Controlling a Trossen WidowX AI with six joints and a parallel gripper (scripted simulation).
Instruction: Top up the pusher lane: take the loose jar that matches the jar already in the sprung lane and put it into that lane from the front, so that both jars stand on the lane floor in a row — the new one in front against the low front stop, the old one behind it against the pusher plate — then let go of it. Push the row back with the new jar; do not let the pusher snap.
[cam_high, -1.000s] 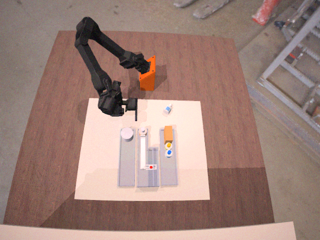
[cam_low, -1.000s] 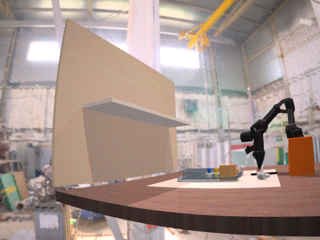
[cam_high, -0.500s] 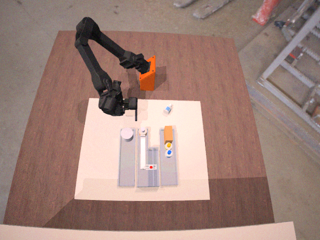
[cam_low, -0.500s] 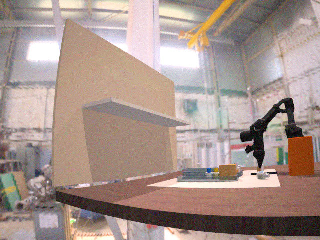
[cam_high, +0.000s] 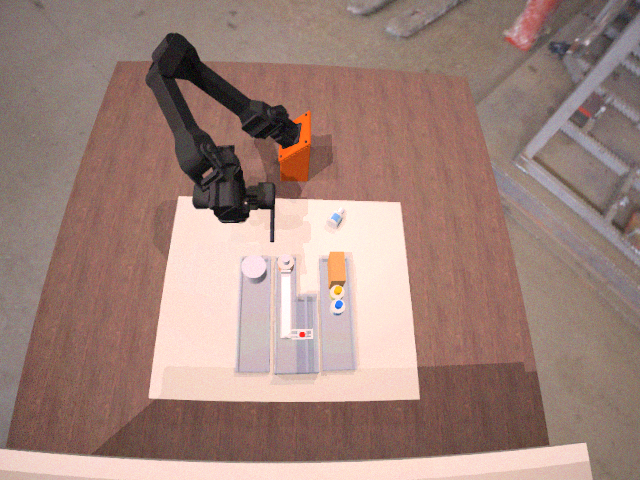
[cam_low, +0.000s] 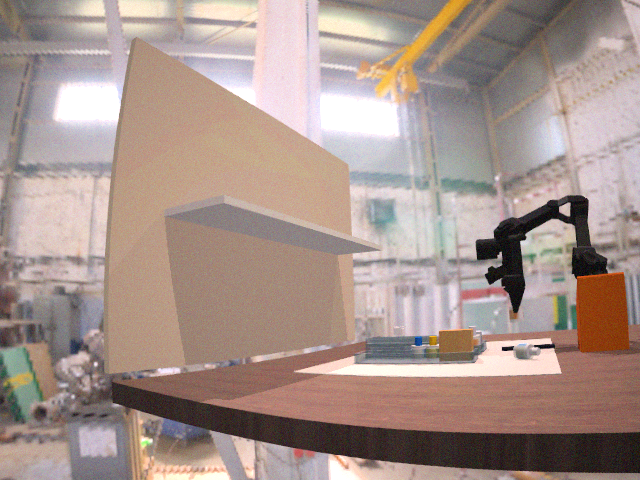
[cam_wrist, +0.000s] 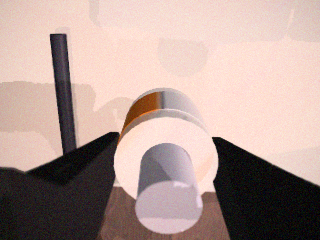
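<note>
Now: gripper tip 100 mm short of the orange box, 260 mm to the right of it and 60 mm above it. From my gripper tip the other things lie so: sprung lane (240 mm ahead, 180 mm to the left, 80 mm below); red dot (270 mm ahead, 190 mm to the left, 30 mm below).
</note>
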